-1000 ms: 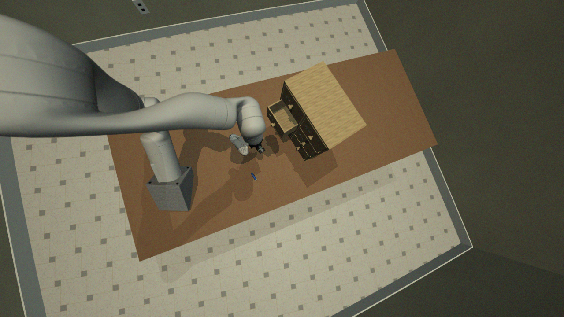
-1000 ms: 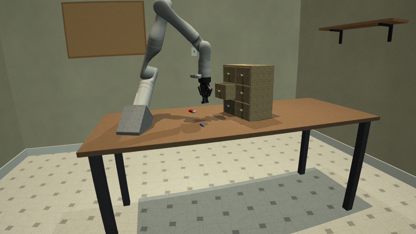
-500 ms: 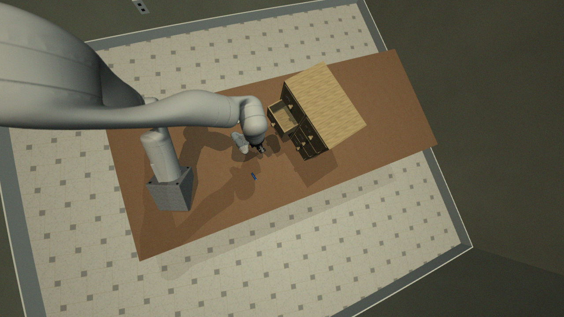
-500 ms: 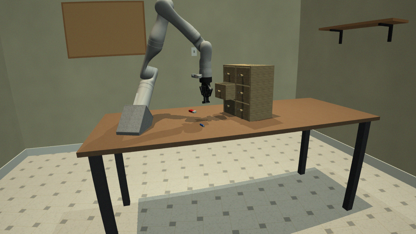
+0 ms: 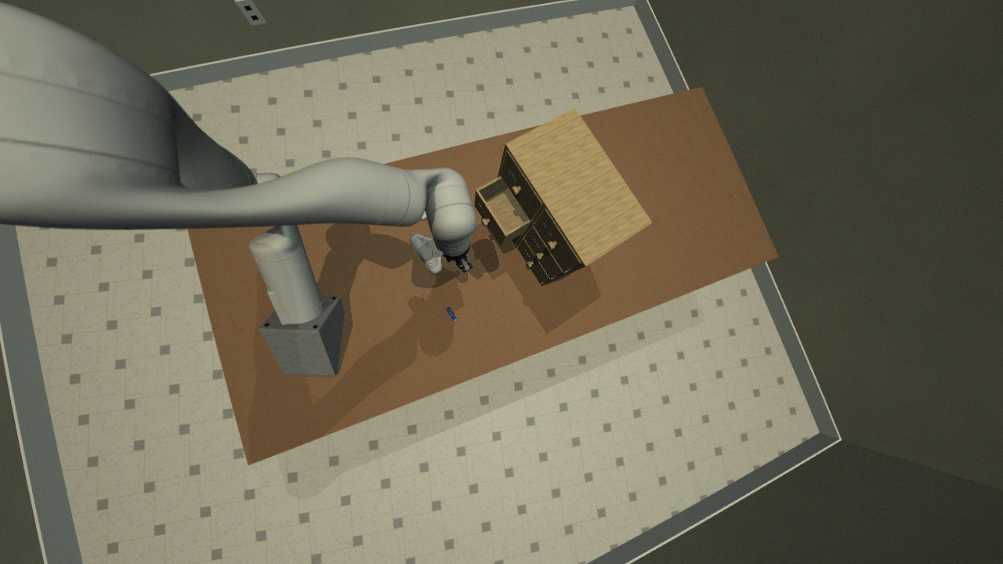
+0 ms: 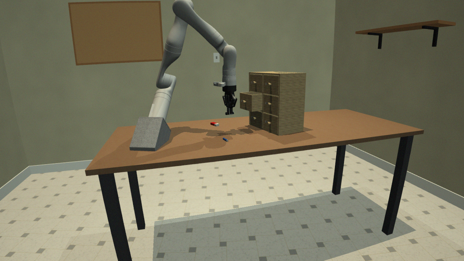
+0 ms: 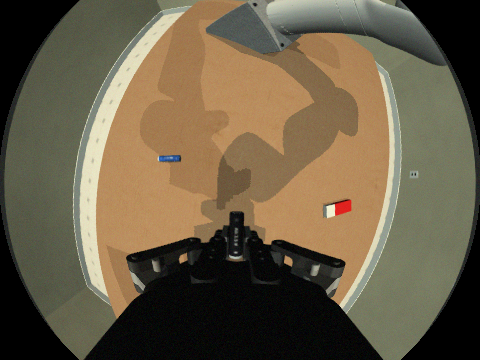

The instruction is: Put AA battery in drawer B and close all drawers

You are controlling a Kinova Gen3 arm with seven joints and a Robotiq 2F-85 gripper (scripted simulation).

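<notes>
The drawer lies 19 cm ahead of my hand, 6 cm to the left of it and 1 cm above it. Round my hand: black battery (1 cm below); then white eraser (19 cm to the left, 12 cm below, 4 cm behind); then blue AA battery (14 cm to the right, 12 cm below, 7 cm behind).
</notes>
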